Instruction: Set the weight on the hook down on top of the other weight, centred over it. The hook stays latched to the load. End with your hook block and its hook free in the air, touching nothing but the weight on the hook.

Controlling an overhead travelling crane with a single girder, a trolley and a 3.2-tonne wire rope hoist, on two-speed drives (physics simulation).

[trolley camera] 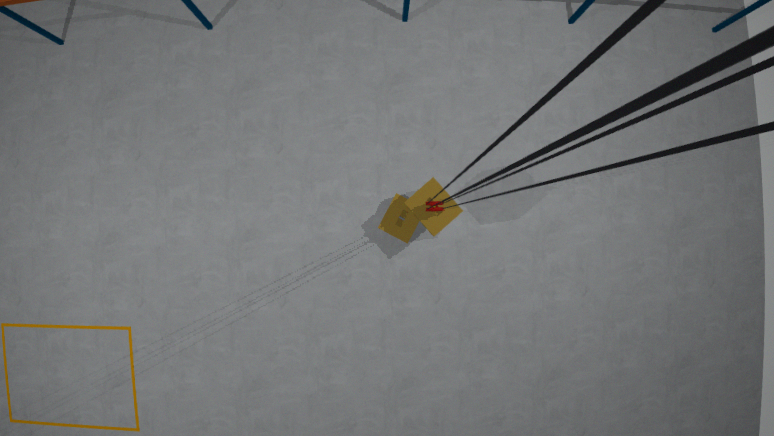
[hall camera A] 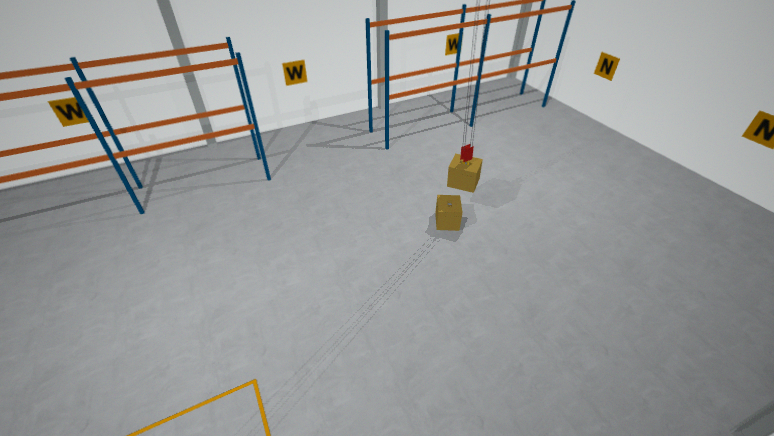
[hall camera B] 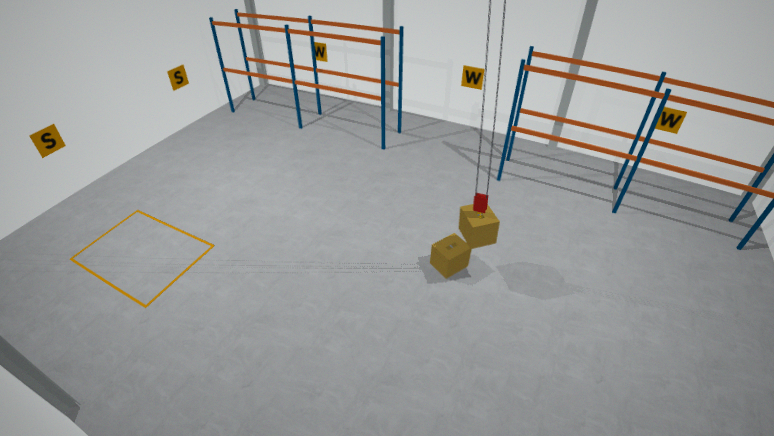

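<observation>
The weight on the hook (hall camera A: pixel 463 179) (hall camera B: pixel 481 233) (trolley camera: pixel 442 219) is a yellow-brown block hanging in the air under the red hook block (hall camera A: pixel 466 152) (hall camera B: pixel 480 202). My hook (hall camera A: pixel 466 162) (hall camera B: pixel 480 215) (trolley camera: pixel 434 206) is latched to its top. The other weight (hall camera A: pixel 449 217) (hall camera B: pixel 449 261) (trolley camera: pixel 400 231), a similar block with a small lug on top, stands on the floor. In the trolley view the hanging weight is to its right and slightly up, covers its right corner and is turned differently. It hangs higher and is not centred over it. The ropes slant in the hall views.
A yellow floor outline (hall camera A: pixel 189 408) (hall camera B: pixel 104 234) (trolley camera: pixel 64 326) lies away from the weights. Blue and orange racks stand along the W wall, one (hall camera A: pixel 386 89) (hall camera B: pixel 510 120) behind the weights and another (hall camera A: pixel 105 146) (hall camera B: pixel 382 92) farther along. Shadows lie around the standing weight.
</observation>
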